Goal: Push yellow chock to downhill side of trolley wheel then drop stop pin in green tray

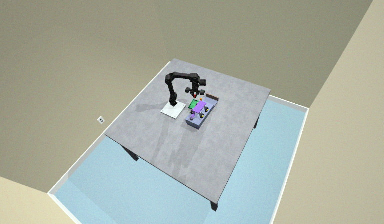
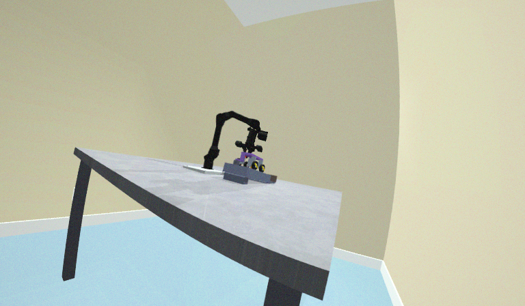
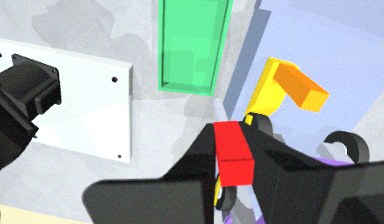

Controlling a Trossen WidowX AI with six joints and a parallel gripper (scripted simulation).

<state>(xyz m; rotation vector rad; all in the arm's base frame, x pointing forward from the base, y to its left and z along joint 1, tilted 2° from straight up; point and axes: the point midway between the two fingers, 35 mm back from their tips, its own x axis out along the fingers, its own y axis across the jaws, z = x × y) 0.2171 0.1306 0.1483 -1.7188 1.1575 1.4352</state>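
My gripper tip is right at the stop pin. From my gripper tip the other things lie so: purple trolley (12 cm ahead, 7 cm to the right, 2 cm below); then yellow chock (5 cm below, 5 cm ahead, 1 cm to the left); then green tray (14 cm below, 3 cm behind).
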